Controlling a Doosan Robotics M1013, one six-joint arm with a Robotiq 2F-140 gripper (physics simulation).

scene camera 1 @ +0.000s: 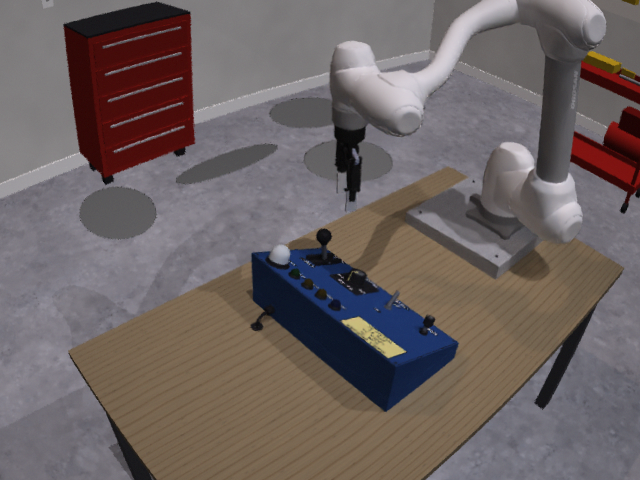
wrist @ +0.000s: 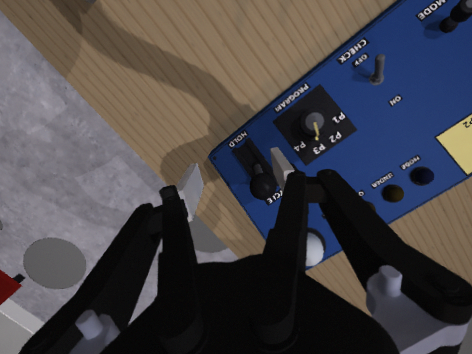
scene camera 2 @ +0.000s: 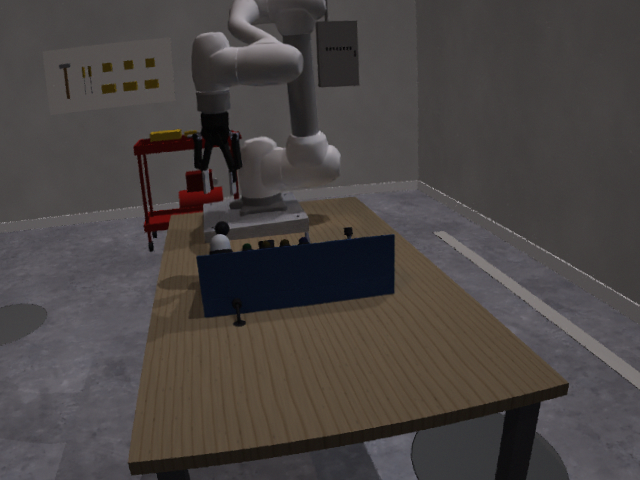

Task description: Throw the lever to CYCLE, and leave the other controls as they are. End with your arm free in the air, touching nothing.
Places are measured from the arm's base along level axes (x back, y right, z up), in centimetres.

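Pixels of known places: gripper, fingertip midpoint: (scene camera 1: 346,201) (wrist: 235,168) (scene camera 2: 220,193); arm's base, link origin: (scene camera 1: 499,218) (scene camera 2: 262,206).
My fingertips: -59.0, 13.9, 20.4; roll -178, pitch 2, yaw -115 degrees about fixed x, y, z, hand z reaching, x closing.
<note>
Ahead of a thing's pixels: the offset from my fingertips to its top centre, as dx, dy, dz. "pt": to the spot under its first point. Level surfaces: height alone.
The lever's black ball @(-6.7, +0.3, -6.4) (scene camera 1: 324,236) (scene camera 2: 222,227) (wrist: 262,186) stands on a short stem at the corner of the blue control box (scene camera 1: 320,330) (scene camera 2: 299,276) (wrist: 425,107). In the wrist view the stem leans away from HOLD toward the CYCLE end of its slot, and the ball partly covers the CYCLE label. My gripper (scene camera 1: 344,200) (scene camera 2: 219,187) (wrist: 235,168) points down, open and empty, in the air above and behind the lever, apart from it. The program knob @(-4.9, -11.7, -13.0) (scene camera 1: 358,277) (wrist: 313,122) points to P3. The check toggle @(-3.3, -23.6, -13.0) (scene camera 1: 393,299) (wrist: 378,69) tilts toward the OFF side.
A white dome lamp @(pt -21.7, -1.2, -6.9) (scene camera 1: 280,255) (scene camera 2: 220,243) (wrist: 315,248) and several small coloured lamps sit by the lever. The mode control @(-3.8, -35.7, -12.3) (scene camera 1: 428,322) (scene camera 2: 348,231) is at the box's other end. The box stands on the wooden table @(dz -25.8) (scene camera 1: 170,372) (scene camera 2: 330,377); a small black stalk @(pt -28.9, -2.8, -23.2) (scene camera 1: 262,318) (scene camera 2: 238,313) stands beside it.
</note>
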